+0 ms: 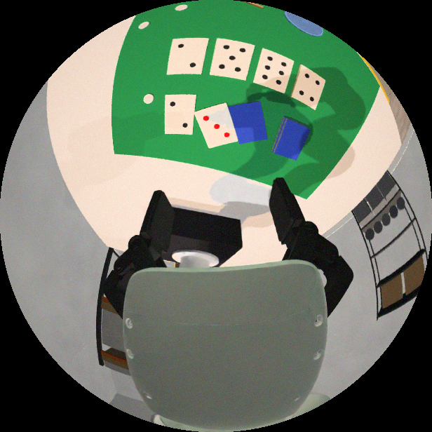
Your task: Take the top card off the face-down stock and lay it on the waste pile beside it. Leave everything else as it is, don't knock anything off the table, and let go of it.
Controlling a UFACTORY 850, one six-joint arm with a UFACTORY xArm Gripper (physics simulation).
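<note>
The face-down stock (292, 139) is a small blue-backed stack with layered edges, at the right of the lower row on the green mat. A single blue-backed card (248, 122) lies flat to its left, apart from it. That card's left edge meets or overlaps a face-up card with three red dots (216, 126); which of the two is on top is hard to tell. A face-up card with two black dots (180, 114) lies at their left. I cannot tell which cards form the waste pile. My gripper (218, 195) is open and empty, above the near table edge, away from the cards.
Four face-up cards or piles (187, 56) (232, 58) (273, 70) (308, 87) form a row farther back. White discs (148, 98) (143, 25) lie left, and a blue disc (304, 23) lies far right. A black box (207, 230) is below the fingers.
</note>
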